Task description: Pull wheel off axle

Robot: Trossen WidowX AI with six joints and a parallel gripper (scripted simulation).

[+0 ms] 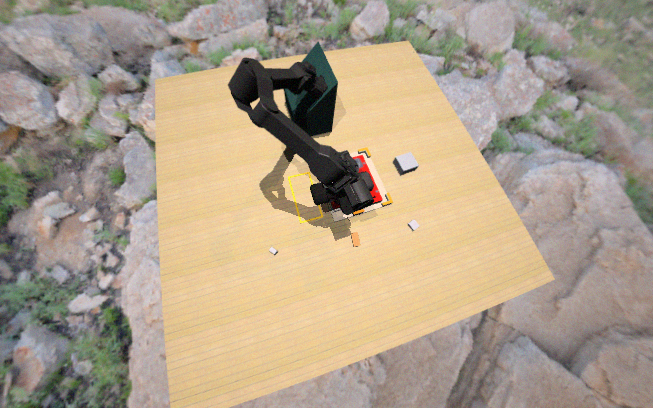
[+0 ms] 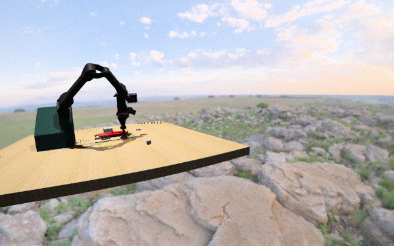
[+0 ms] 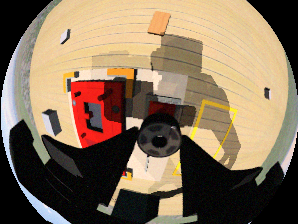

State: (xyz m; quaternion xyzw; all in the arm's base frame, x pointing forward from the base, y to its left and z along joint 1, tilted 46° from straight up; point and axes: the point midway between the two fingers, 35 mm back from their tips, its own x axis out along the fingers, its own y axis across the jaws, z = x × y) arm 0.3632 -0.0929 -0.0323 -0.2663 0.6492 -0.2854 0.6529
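Right now the upright axle is 3 cm below my gripper tip. Round my gripper tip: dark round wheel right at my gripper tip; grey block 32 cm to the left, 8 cm behind, 5 cm below; orange piece 14 cm ahead, 7 cm below, 2 cm to the left.
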